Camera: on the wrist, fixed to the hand. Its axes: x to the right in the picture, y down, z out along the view.
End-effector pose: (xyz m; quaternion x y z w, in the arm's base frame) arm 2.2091 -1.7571 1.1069 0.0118 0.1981 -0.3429 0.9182
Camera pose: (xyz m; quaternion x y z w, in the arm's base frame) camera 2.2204 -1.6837 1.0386 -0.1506 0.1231 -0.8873 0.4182
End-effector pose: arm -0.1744 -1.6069 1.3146 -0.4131 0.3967 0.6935 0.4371
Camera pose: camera -0.2213 -1.6962 1.3155 -0.5545 -0.0289 0.2029 0.8066
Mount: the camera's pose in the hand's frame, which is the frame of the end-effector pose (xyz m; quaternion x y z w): -0.0127 0.0711 -0.0705 -0.0097 -0.0319 -0.7026 0.7108
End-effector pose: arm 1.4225 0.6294 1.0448 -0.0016 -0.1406 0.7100 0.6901
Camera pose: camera 1.3673 0.6303 0.9603 0.1136 -0.1300 0.0185 0.9848
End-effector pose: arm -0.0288 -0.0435 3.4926 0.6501 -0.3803 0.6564 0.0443
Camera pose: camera -0.1240 -0.0490 3.4594 0.7498 0.1787 0.4110 0.4868
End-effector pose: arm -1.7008 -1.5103 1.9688 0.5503 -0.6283 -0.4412 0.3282
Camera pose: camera -1.6638 -1.5111 2.0627 -0.8154 0.0661 0.5679 0.0914
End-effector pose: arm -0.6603 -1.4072 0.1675 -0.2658 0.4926 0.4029 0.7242
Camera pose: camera -0.7580 -1.4284 0.1538 -0.5292 0.1364 -0.2092 0.8109
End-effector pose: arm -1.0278 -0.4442 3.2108 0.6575 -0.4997 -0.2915 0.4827
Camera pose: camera -0.9977 -0.4105 3.3011 0.8045 0.0942 -0.5722 0.1287
